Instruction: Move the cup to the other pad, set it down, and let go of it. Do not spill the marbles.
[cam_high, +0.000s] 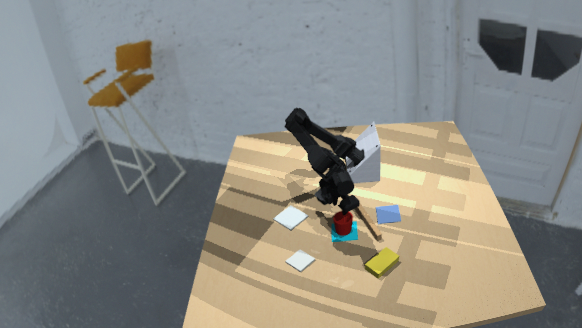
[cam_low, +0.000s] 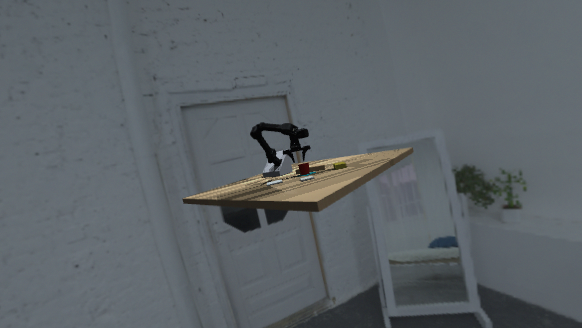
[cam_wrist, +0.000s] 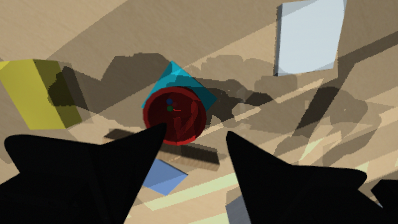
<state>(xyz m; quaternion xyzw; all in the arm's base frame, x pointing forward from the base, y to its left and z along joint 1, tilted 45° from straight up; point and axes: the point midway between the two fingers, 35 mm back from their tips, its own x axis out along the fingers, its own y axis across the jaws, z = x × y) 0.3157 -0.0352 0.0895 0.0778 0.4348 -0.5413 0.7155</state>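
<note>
My gripper tip is now 20 mm short of the red cup, 10 mm to the right of it and 50 mm above it. Round my gripper tip: cyan pad: 30 mm ahead, 20 mm to the left, 100 mm below; then white pad: 170 mm ahead, 140 mm to the right, 90 mm below; then wooden bar: 10 mm behind, 110 mm to the left, 80 mm below.
</note>
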